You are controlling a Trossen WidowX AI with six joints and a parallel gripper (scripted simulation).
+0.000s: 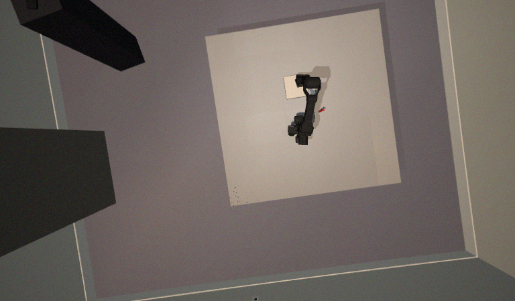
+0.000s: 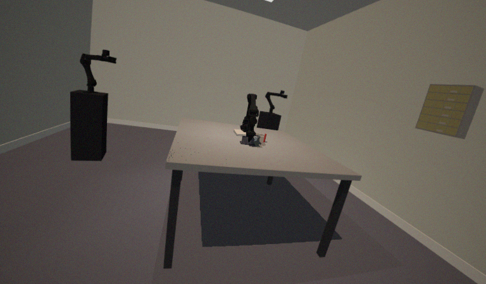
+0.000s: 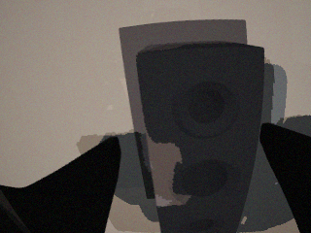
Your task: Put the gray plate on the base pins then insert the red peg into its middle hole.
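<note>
Right now the base is 2 cm below my gripper tip. Round my gripper tip: red peg (7 cm behind, 21 cm to the left, 1 cm above); gray plate (2 cm above).
</note>
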